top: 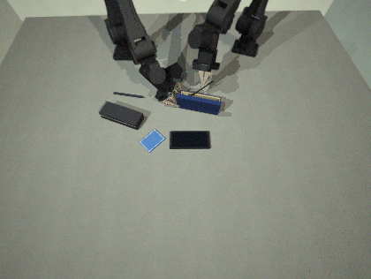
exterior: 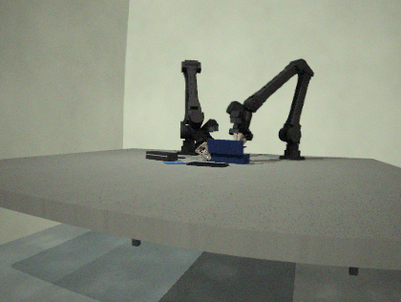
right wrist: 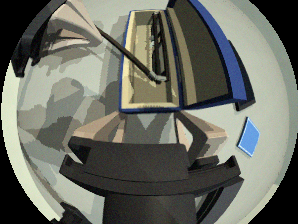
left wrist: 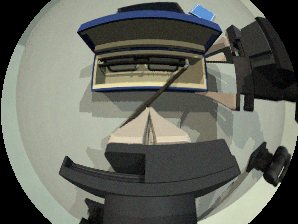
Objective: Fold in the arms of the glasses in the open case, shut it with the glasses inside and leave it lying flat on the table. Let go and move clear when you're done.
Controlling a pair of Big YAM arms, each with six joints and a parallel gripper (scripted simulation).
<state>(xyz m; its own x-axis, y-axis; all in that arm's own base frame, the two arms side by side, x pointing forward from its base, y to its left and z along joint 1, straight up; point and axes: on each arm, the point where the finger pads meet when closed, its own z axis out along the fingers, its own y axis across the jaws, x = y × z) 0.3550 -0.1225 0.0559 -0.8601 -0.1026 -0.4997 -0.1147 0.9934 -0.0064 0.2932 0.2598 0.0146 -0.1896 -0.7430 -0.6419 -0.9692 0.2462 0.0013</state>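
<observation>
The glasses case is 8 cm ahead of my left hand, 2 cm to the right of it and 1 cm below it. Round my left hand: black box (10 cm ahead, 33 cm to the right, 4 cm below).
</observation>
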